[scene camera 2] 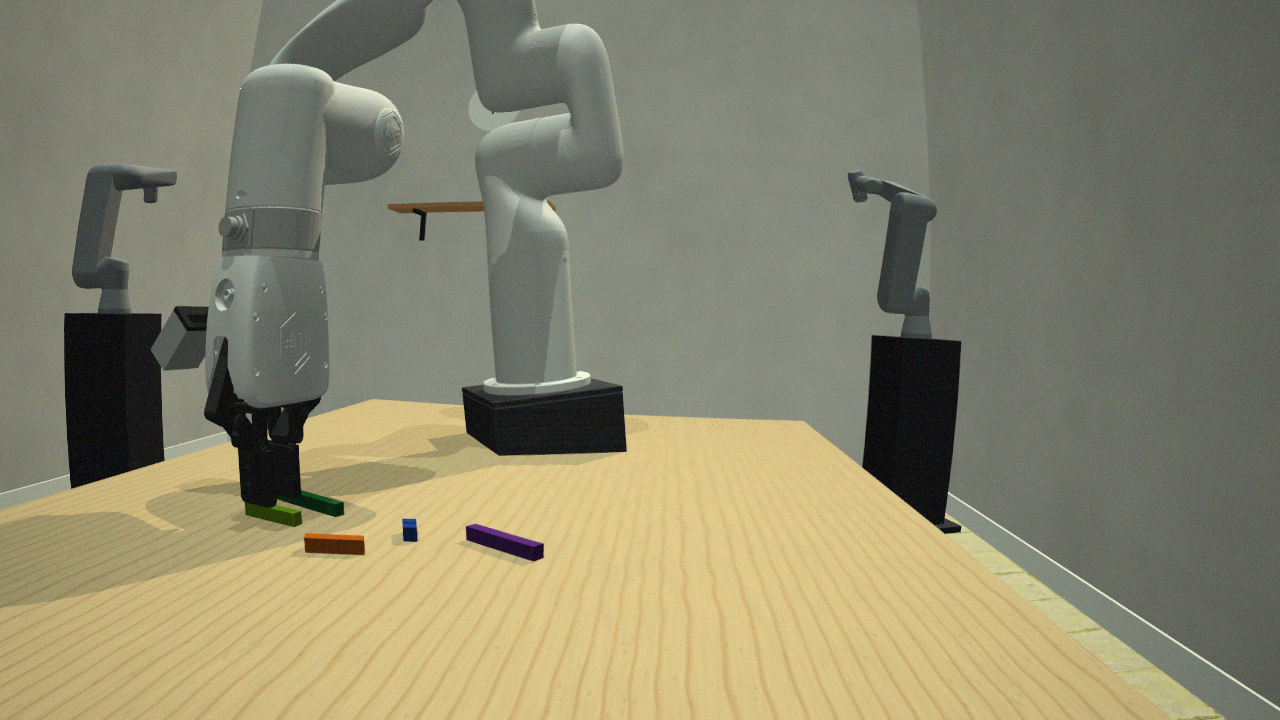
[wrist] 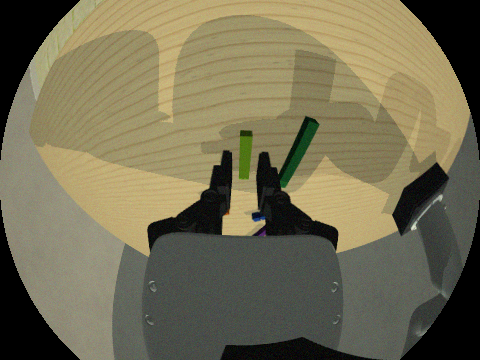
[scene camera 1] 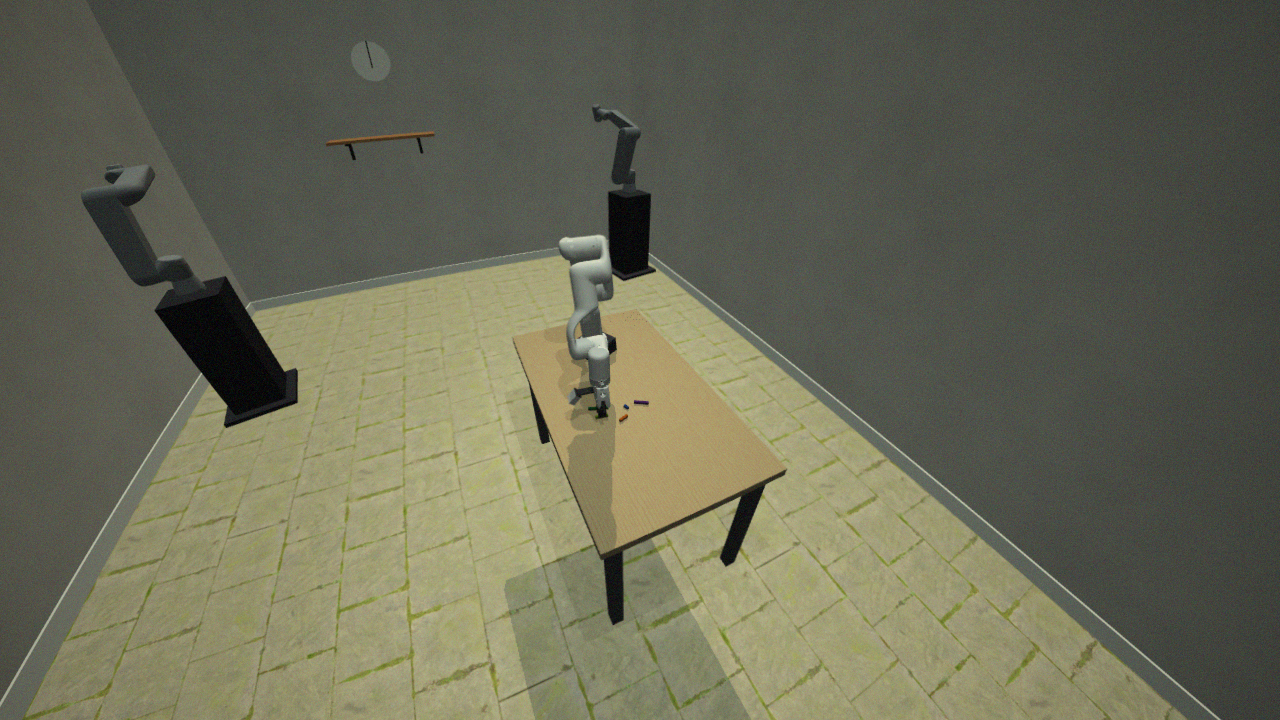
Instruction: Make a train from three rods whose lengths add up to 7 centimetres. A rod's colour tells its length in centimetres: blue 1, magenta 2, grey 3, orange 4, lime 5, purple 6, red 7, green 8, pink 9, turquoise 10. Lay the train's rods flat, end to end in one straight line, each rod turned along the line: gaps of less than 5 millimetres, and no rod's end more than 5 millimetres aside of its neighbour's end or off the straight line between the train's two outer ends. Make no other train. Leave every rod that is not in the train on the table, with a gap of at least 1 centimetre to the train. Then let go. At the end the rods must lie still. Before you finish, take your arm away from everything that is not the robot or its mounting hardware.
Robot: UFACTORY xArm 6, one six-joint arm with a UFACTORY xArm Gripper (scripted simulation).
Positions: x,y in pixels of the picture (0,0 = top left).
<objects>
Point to an orange rod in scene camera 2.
314,543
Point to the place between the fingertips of the gripper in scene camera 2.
271,500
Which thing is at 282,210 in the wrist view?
The gripper.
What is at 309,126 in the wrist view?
A green rod.
</objects>
